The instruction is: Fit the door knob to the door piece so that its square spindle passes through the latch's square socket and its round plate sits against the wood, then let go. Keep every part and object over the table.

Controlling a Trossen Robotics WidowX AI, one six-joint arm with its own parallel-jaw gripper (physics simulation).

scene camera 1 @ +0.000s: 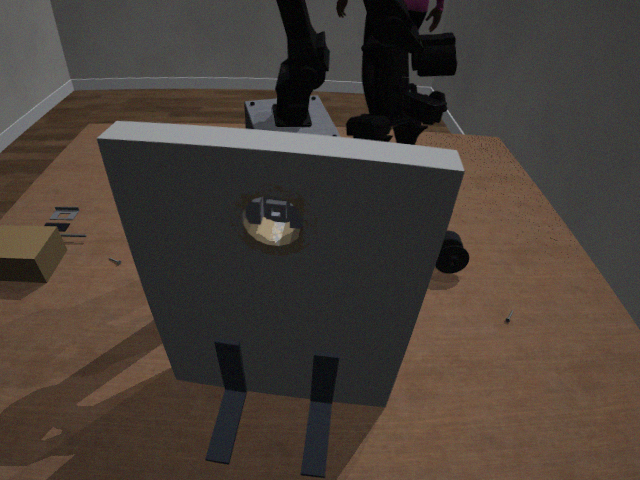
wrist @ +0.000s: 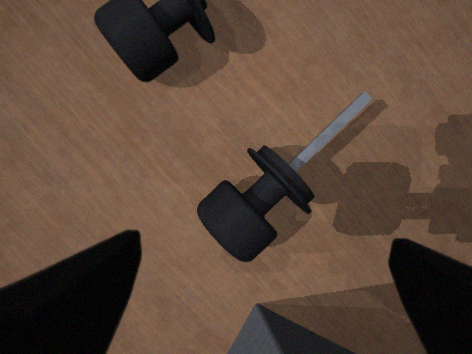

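Seen in the pictures: gripper, fingertip midpoint: [wrist: 265, 247]; arm's base, link origin: [scene camera 1: 291, 115].
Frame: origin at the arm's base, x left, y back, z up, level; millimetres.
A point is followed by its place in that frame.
The black door knob [wrist: 237, 221] @[x 150, y -118, z -167 mm] with a round plate and long grey square spindle lies on the table in the wrist view, its spindle pointing up and to the right. A second black knob [wrist: 136, 40] @[x 272, y -168, z -169 mm] lies at the upper left; no spindle shows on it. One black knob [scene camera 1: 452, 254] @[x 268, y -216, z -178 mm], which of the two I cannot tell, shows right of the door piece. The door piece [scene camera 1: 289, 299] @[x -59, y -418, z -17 mm] stands upright as a grey board with a shiny round brass-coloured part [scene camera 1: 272, 222] @[x -71, y -381, z 56 mm]; its latch socket cannot be made out. My gripper [scene camera 1: 387, 135] [wrist: 265, 247] @[x 163, y -121, z -53 mm] is open and empty above the table, on the door piece's far side, with the spindled knob between and beyond its fingertips in the wrist view.
Two dark feet [scene camera 1: 225, 426] @[x -149, y -453, z -218 mm] [scene camera 1: 316, 438] @[x -34, y -487, z -218 mm] hold the door piece. A tan block [scene camera 1: 23, 242] @[x -508, y -98, z -164 mm], a metal bracket [scene camera 1: 67, 208] @[x -492, y 79, z -218 mm], a thin rod [scene camera 1: 73, 236] @[x -446, y -33, z -211 mm] and a screw [scene camera 1: 114, 261] @[x -348, y -108, z -221 mm] lie left; another screw [scene camera 1: 508, 317] @[x 333, y -343, z -220 mm] lies right. A grey corner [wrist: 255, 332] @[x 80, y -59, z -195 mm] rises at the wrist view's bottom.
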